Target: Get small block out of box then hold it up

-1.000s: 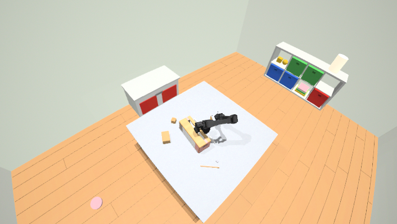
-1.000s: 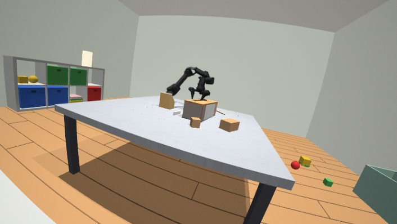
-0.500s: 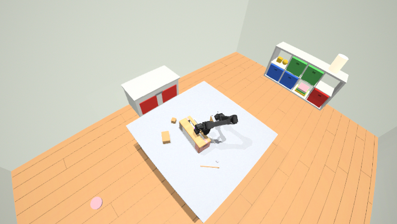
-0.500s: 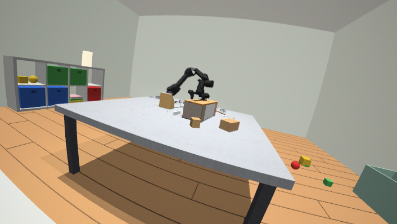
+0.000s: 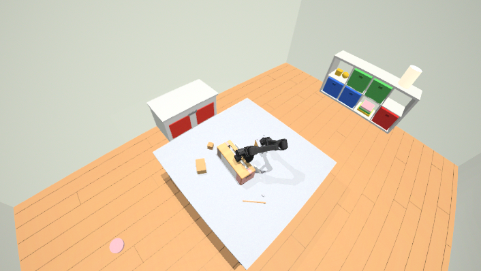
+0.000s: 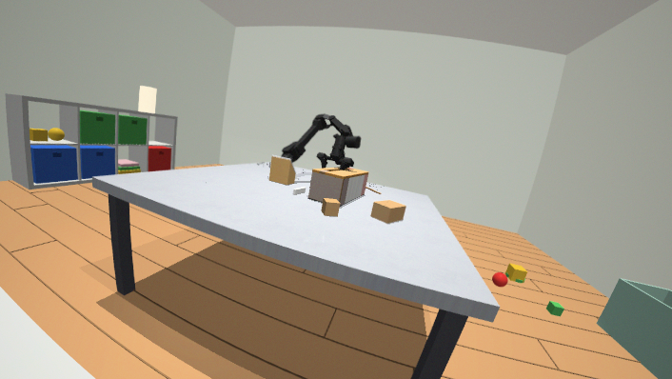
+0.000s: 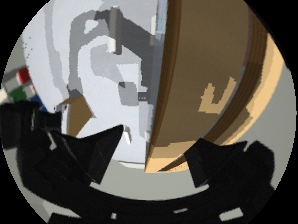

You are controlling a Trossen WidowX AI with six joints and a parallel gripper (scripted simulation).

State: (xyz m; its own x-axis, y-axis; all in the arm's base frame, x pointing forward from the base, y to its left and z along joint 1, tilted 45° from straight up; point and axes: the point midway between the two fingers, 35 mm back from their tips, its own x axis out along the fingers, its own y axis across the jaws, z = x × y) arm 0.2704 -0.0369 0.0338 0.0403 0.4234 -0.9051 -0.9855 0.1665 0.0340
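Now: the box 30 mm below my gripper tip and 30 mm ahead of it. The rest, counted from my gripper tip: thin stick (350 mm to the left, 190 mm ahead, 90 mm below).
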